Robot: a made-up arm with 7 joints. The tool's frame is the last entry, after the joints.
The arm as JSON. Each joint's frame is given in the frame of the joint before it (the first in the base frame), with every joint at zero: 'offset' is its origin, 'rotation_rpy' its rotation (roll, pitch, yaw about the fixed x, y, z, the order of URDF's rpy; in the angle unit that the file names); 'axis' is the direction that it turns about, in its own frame. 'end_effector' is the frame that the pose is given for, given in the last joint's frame.
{
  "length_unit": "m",
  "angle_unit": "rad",
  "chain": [
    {
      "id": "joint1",
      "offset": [
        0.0,
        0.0,
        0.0
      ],
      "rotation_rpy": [
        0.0,
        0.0,
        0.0
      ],
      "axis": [
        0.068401,
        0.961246,
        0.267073
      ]
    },
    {
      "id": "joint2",
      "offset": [
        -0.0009,
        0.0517,
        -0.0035
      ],
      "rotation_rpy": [
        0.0,
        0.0,
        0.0
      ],
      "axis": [
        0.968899,
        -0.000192,
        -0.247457
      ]
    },
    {
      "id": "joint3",
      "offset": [
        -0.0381,
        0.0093,
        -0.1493
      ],
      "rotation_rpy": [
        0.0,
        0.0,
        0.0
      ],
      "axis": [
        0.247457,
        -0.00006,
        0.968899
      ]
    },
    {
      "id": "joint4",
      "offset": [
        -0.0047,
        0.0,
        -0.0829
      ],
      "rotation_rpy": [
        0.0,
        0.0,
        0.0
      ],
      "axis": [
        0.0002,
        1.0,
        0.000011
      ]
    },
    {
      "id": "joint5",
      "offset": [
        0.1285,
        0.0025,
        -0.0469
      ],
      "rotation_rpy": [
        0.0,
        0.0,
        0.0
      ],
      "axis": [
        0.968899,
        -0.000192,
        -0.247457
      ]
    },
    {
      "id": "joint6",
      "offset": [
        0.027,
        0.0,
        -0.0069
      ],
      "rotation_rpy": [
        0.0,
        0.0,
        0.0
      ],
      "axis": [
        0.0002,
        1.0,
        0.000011
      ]
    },
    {
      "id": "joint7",
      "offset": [
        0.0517,
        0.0,
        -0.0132
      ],
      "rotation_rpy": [
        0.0,
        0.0,
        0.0
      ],
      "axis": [
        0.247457,
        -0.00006,
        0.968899
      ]
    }
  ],
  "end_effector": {
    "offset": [
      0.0,
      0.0,
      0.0
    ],
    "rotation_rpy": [
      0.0,
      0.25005,
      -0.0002
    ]
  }
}
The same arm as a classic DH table. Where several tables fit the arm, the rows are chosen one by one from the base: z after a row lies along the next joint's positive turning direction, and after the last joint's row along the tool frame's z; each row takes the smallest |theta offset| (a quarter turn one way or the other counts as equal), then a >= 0, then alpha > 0; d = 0 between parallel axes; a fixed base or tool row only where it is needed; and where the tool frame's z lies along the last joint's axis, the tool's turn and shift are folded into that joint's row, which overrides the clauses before.
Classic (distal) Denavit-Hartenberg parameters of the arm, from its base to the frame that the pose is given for. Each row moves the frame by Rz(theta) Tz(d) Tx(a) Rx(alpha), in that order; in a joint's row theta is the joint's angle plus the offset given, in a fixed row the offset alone. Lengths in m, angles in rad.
base (fixed): d 0; theta offset -0.071; a 0; alpha -1.3004
joint1: d 0.0487; theta offset -1.3111; a -0.0177; alpha -1.5708
joint2: d 0; theta offset 1.2915; a -0.0093; alpha 1.5708
joint3: d -0.2356; theta offset 1.5708; a 0.016; alpha -1.5708
joint4: d 0.0025; theta offset 1.5708; a 0.0136; alpha 1.5708
joint5: d 0.164; theta offset 0; a 0; alpha -1.5708
joint6: d 0; theta offset -1.5708; a 0.0534; alpha 1.5708
joint7: d 0; theta offset 0; a 0; alpha 0

